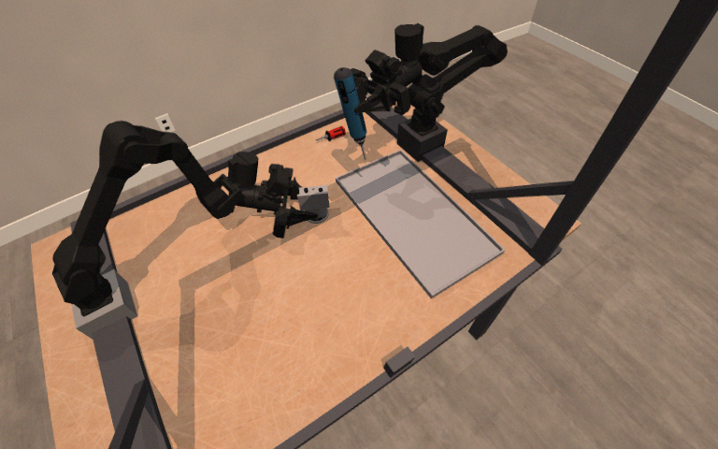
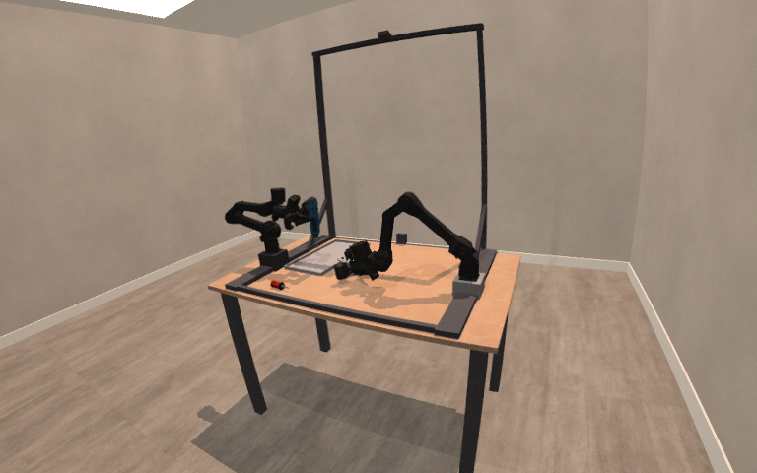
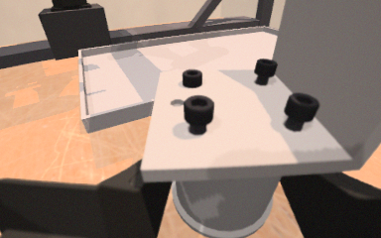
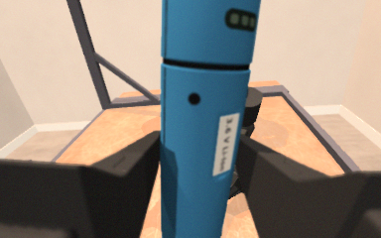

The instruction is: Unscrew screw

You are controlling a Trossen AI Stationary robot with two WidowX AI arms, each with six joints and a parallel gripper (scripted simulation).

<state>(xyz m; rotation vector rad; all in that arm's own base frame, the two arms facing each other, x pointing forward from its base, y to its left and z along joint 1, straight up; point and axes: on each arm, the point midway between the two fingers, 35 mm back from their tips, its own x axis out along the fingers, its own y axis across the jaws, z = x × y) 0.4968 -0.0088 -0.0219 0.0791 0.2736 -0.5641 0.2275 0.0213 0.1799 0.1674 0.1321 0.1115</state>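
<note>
Now: left hand 2 cm past the grey L-shaped bracket, 2 cm to the left of it and 3 cm below it. From my left hand the other things lie so: shallow grey tray 17 cm behind, 22 cm to the right, 3 cm below; then screwdriver bit 1 cm behind, 18 cm to the right, 8 cm above; then screw 1 cm behind, 5 cm to the right, 3 cm above.
</note>
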